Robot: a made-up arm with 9 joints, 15 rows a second.
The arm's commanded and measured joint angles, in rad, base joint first. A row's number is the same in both.
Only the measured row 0 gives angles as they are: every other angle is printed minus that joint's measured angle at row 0.
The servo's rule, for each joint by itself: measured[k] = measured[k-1] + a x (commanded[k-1-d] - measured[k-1]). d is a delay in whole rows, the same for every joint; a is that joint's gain. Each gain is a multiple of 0.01, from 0.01 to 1. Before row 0 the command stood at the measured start. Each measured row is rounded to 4 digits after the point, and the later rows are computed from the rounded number. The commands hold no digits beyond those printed.
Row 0, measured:
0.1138, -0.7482, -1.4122, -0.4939, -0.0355, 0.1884, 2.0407, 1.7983, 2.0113
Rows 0 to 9, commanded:
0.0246, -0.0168, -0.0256, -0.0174, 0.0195, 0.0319, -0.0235, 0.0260, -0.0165
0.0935, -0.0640, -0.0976, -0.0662, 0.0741, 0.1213, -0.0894, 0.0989, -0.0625
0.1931, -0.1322, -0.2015, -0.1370, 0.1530, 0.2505, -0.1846, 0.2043, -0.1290
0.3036, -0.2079, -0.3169, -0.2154, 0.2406, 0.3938, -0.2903, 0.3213, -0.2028
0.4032, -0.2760, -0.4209, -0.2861, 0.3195, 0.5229, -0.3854, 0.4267, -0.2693
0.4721, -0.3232, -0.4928, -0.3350, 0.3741, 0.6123, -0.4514, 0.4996, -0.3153
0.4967, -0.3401, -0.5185, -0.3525, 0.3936, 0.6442, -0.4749, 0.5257, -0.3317
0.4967, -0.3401, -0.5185, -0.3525, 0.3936, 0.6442, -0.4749, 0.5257, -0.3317
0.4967, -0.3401, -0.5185, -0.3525, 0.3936, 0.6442, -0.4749, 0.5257, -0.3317
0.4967, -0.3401, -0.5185, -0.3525, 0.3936, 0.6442, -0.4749, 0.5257, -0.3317
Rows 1 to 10, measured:
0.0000, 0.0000, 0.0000, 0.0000, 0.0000, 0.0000, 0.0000, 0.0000, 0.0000
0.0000, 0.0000, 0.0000, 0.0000, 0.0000, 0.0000, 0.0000, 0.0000, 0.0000
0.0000, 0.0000, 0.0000, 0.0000, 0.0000, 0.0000, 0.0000, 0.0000, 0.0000
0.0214, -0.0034, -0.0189, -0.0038, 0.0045, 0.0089, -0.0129, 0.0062, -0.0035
0.0841, -0.0155, -0.0771, -0.0175, 0.0205, 0.0404, -0.0550, 0.0284, -0.0159
0.1789, -0.0388, -0.1692, -0.0438, 0.0510, 0.0992, -0.1263, 0.0706, -0.0397
0.2874, -0.0726, -0.2785, -0.0816, 0.0946, 0.1817, -0.2165, 0.1308, -0.0740
0.3881, -0.1133, -0.3839, -0.1266, 0.1463, 0.2772, -0.3094, 0.2018, -0.1150
0.4612, -0.1553, -0.4645, -0.1724, 0.1987, 0.3710, -0.3875, 0.2733, -0.1571
0.4921, -0.1923, -0.5045, -0.2120, 0.2435, 0.4475, -0.4356, 0.3339, -0.1938
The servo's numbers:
d 3
a 0.87 0.20 0.74 0.22 0.23 0.28 0.55 0.24 0.21

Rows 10 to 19, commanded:
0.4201, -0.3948, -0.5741, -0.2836, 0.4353, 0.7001, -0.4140, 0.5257, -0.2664
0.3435, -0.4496, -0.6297, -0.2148, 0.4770, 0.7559, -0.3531, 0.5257, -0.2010
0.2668, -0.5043, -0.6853, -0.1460, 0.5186, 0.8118, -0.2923, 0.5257, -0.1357
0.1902, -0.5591, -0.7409, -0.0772, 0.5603, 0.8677, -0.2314, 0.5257, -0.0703
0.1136, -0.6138, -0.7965, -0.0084, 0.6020, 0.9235, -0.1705, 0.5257, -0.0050
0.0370, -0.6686, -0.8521, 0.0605, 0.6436, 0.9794, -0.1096, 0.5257, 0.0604
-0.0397, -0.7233, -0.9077, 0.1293, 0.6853, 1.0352, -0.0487, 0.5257, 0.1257
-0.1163, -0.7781, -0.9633, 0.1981, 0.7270, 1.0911, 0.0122, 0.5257, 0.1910
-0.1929, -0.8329, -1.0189, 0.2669, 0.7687, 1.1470, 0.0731, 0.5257, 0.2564
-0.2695, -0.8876, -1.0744, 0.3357, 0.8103, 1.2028, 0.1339, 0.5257, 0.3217
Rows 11 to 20, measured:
0.4961, -0.2219, -0.5149, -0.2429, 0.2780, 0.5026, -0.4572, 0.3799, -0.2228
0.4966, -0.2455, -0.5176, -0.2670, 0.3046, 0.5422, -0.4669, 0.4149, -0.2457
0.4967, -0.2644, -0.5183, -0.2858, 0.3251, 0.5708, -0.4713, 0.4415, -0.2638
0.4301, -0.2905, -0.5596, -0.2853, 0.3504, 0.6070, -0.4398, 0.4617, -0.2643
0.3548, -0.3223, -0.6115, -0.2698, 0.3795, 0.6487, -0.3921, 0.4771, -0.2510
0.2782, -0.3587, -0.6661, -0.2426, 0.4115, 0.6944, -0.3372, 0.4888, -0.2268
0.2016, -0.3988, -0.7215, -0.2062, 0.4457, 0.7429, -0.2790, 0.4977, -0.1939
0.1250, -0.4418, -0.7770, -0.1627, 0.4816, 0.7935, -0.2193, 0.5044, -0.1542
0.0484, -0.4872, -0.8326, -0.1136, 0.5189, 0.8456, -0.1590, 0.5095, -0.1091
-0.0282, -0.5344, -0.8882, -0.0602, 0.5572, 0.8987, -0.0983, 0.5134, -0.0598

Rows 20 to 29, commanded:
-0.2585, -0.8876, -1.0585, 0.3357, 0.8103, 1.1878, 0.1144, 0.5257, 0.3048
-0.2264, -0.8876, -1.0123, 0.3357, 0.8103, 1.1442, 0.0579, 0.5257, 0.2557
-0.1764, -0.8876, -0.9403, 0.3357, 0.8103, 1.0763, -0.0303, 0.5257, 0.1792
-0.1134, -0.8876, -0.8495, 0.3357, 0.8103, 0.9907, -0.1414, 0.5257, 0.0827
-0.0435, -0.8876, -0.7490, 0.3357, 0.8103, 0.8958, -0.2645, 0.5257, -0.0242
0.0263, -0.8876, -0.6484, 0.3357, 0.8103, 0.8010, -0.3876, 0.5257, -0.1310
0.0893, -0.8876, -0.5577, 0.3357, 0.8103, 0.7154, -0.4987, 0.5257, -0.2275
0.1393, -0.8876, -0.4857, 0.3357, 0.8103, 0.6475, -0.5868, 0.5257, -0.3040
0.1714, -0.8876, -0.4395, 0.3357, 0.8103, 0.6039, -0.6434, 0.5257, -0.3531
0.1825, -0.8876, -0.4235, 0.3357, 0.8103, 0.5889, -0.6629, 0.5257, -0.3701
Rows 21 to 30, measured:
-0.1048, -0.5831, -0.9438, -0.0034, 0.5963, 0.9526, -0.0375, 0.5164, -0.0071
-0.1814, -0.6331, -0.9994, 0.0561, 0.6360, 1.0070, 0.0233, 0.5186, 0.0482
-0.2580, -0.6840, -1.0549, 0.1176, 0.6761, 1.0618, 0.0841, 0.5203, 0.1056
-0.2584, -0.7247, -1.0576, 0.1656, 0.7070, 1.0971, 0.1008, 0.5216, 0.1474
-0.2306, -0.7573, -1.0241, 0.2030, 0.7308, 1.1103, 0.0772, 0.5226, 0.1701
-0.1834, -0.7834, -0.9621, 0.2322, 0.7491, 1.1008, 0.0181, 0.5233, 0.1720
-0.1225, -0.8042, -0.8788, 0.2550, 0.7632, 1.0700, -0.0696, 0.5239, 0.1532
-0.0538, -0.8209, -0.7827, 0.2728, 0.7740, 1.0212, -0.1768, 0.5243, 0.1159
0.0159, -0.8342, -0.6833, 0.2866, 0.7823, 0.9595, -0.2927, 0.5246, 0.0641
0.0798, -0.8449, -0.5904, 0.2974, 0.7887, 0.8912, -0.4060, 0.5249, 0.0029

